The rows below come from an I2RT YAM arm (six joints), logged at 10 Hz.
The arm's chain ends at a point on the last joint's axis. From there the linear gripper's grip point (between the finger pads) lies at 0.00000 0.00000 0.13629 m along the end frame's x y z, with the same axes.
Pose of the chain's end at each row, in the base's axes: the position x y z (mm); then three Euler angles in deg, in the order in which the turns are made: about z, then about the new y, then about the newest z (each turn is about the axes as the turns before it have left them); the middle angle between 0 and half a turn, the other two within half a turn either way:
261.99 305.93 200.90 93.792 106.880 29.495
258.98 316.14 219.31 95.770 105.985 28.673
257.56 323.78 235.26 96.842 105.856 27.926
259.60 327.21 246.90 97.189 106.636 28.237
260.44 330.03 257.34 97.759 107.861 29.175
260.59 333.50 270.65 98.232 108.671 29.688
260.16 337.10 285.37 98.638 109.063 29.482
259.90 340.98 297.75 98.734 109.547 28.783
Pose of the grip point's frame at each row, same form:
253.36 436.06 161.33 93.792 106.880 29.495
245.81 446.50 181.78 95.770 105.985 28.673
241.94 453.95 198.02 96.842 105.856 27.926
243.26 456.77 207.88 97.189 106.636 28.237
242.93 458.56 215.54 97.759 107.861 29.175
242.10 461.29 227.02 98.232 108.671 29.688
240.81 464.45 240.86 98.638 109.063 29.482
240.40 467.93 252.15 98.734 109.547 28.783

